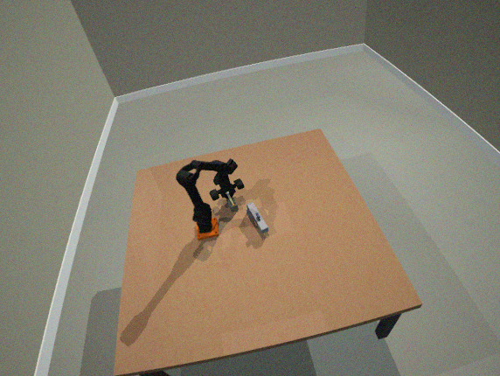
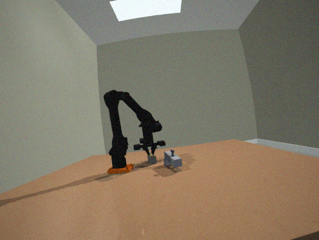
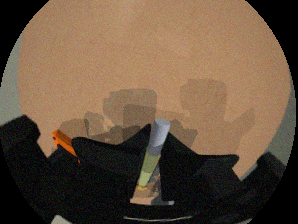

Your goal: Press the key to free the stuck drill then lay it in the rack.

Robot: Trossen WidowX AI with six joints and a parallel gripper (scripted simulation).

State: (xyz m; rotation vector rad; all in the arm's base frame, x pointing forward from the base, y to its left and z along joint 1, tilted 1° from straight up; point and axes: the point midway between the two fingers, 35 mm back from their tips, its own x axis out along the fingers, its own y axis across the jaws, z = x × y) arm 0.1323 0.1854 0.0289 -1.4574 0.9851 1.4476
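The drill lies 4 cm to the right of my gripper tip, 3 cm above it and 1 cm ahead of it. The rest, counted from my gripper tip: blue key 20 cm to the right, 15 cm ahead, 4 cm above; then light grey-blue block 18 cm to the right, 14 cm ahead, 2 cm above; then rack 5 cm to the right, 2 cm ahead, 1 cm above.
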